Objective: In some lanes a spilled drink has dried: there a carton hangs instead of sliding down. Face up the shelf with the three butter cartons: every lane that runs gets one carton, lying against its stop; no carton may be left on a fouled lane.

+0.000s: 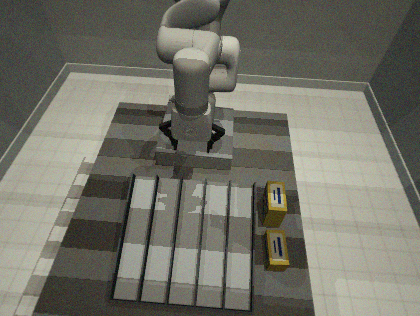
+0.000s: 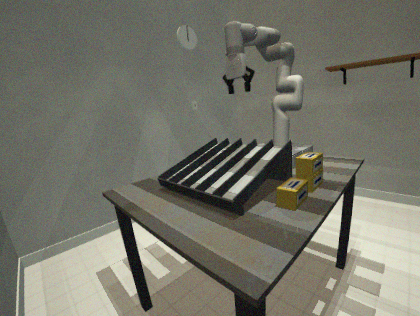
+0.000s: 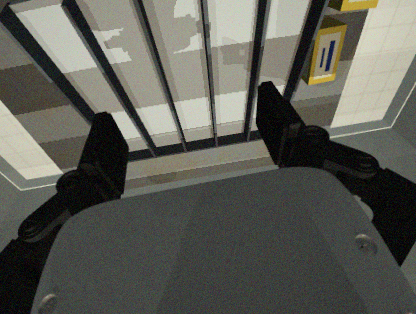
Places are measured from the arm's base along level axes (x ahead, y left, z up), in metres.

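Where they show: gripper, fingertip midpoint: (image 1: 192, 147) (image 2: 239, 92) (image 3: 188, 116).
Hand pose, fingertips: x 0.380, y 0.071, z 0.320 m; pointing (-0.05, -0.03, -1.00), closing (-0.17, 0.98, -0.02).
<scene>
After its pixels a point has its place.
A sloping shelf (image 1: 253, 250) {x 0.512, y 0.305, z 0.040 m} (image 2: 281, 169) (image 3: 303, 52) {x 0.426, y 0.289, z 0.055 m} has several lanes between dark dividers, with a stop along the low front edge. No carton shows in its lanes. Light, shadow and ragged-edged patches cross the upper lanes; I cannot tell which are dried drink. A single yellow butter carton (image 1: 277, 248) {x 0.463, y 0.388, z -0.014 m} (image 2: 291, 193) {x 0.511, y 0.419, z -0.022 m} (image 3: 327, 55) {x 0.452, y 0.388, z -0.014 m} lies beside the shelf. Behind it, two more are stacked, an upper carton (image 1: 276, 197) {x 0.305, y 0.356, z 0.050 m} (image 2: 309, 163) {x 0.351, y 0.387, z 0.034 m} on a lower carton (image 2: 315, 181) {x 0.309, y 0.390, z -0.047 m}. My gripper (image 1: 192, 148) {x 0.380, y 0.071, z 0.319 m} (image 2: 239, 90) {x 0.380, y 0.071, z 0.319 m} (image 3: 188, 116) {x 0.380, y 0.071, z 0.319 m} is open and empty, high above the table behind the shelf's upper end.
The arm's base block (image 1: 195, 160) {x 0.159, y 0.013, z -0.031 m} stands behind the shelf on the striped table (image 1: 85, 265) {x 0.662, y -0.237, z -0.079 m} (image 2: 200, 237) {x 0.802, y 0.341, z -0.079 m}. The cartons lie between the shelf's side wall and the table's side edge. A wooden wall shelf (image 2: 375, 62) and a round clock (image 2: 187, 37) are on the walls.
</scene>
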